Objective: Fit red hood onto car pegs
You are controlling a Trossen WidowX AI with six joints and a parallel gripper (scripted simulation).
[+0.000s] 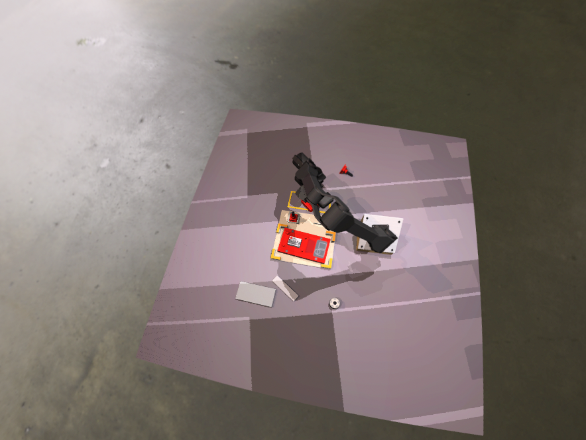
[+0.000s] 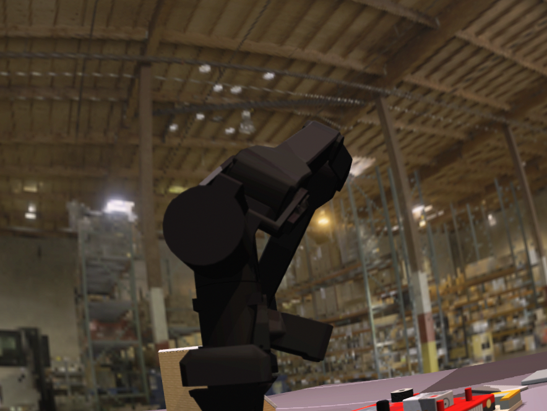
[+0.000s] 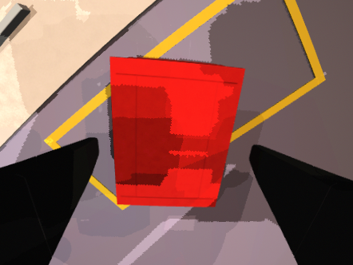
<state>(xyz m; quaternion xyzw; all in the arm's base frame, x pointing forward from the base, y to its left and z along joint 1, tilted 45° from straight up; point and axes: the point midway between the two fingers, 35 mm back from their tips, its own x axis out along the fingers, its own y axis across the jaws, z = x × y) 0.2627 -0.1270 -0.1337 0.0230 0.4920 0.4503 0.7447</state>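
Right now the red hood is 1 cm below my gripper tip. Also, from my gripper tip: grey plate 42 cm to the left, 22 cm ahead, 3 cm below; then grey bar 39 cm to the left, 11 cm ahead, 3 cm below.
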